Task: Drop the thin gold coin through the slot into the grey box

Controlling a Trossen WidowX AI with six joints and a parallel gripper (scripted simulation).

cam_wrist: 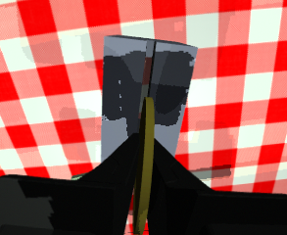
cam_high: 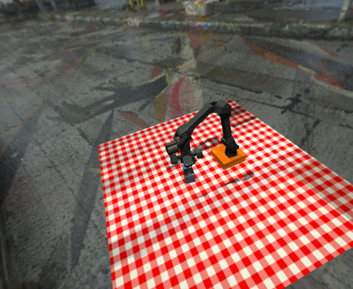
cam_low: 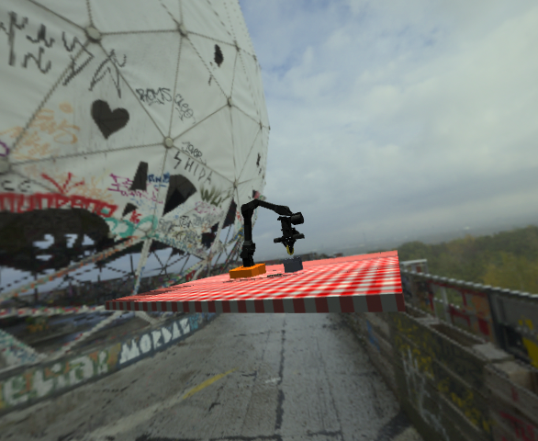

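Now: gripper tip 20 mm below the gold coin.
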